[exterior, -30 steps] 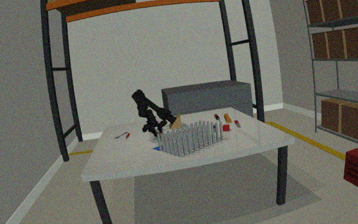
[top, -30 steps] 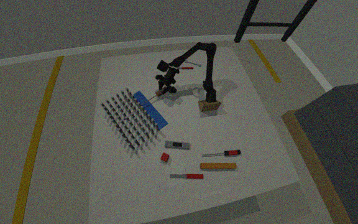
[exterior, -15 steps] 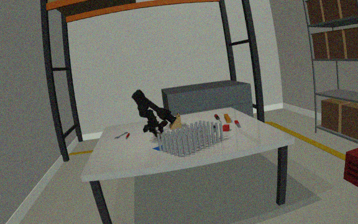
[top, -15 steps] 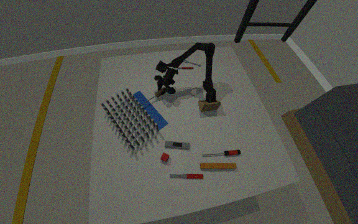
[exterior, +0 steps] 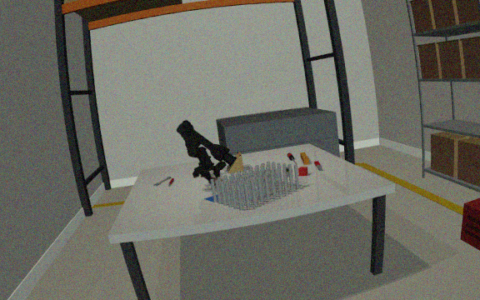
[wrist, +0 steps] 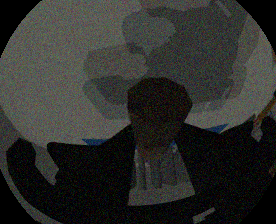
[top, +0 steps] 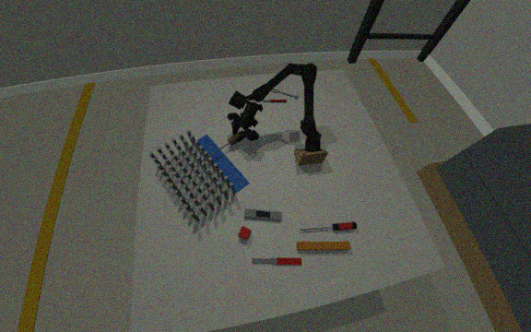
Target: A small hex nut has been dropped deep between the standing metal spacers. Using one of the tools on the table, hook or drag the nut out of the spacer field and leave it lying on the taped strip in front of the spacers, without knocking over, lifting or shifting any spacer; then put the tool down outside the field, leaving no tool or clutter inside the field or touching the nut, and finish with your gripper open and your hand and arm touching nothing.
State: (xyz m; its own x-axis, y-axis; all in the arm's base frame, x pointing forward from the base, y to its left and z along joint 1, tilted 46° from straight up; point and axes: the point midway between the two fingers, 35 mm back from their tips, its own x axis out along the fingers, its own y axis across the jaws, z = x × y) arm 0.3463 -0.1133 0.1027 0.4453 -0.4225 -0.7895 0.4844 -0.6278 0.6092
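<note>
Right now the blue taped strip is 90 mm ahead of my gripper tip, 100 mm to the left of it and 30 mm below it. Also, from my gripper tip: brown-handled pick: 90 mm ahead, 50 mm to the left; red cube: 30 mm ahead, 460 mm to the left, 10 mm below; grey block: 60 mm behind, 400 mm to the left, 10 mm below.
</note>
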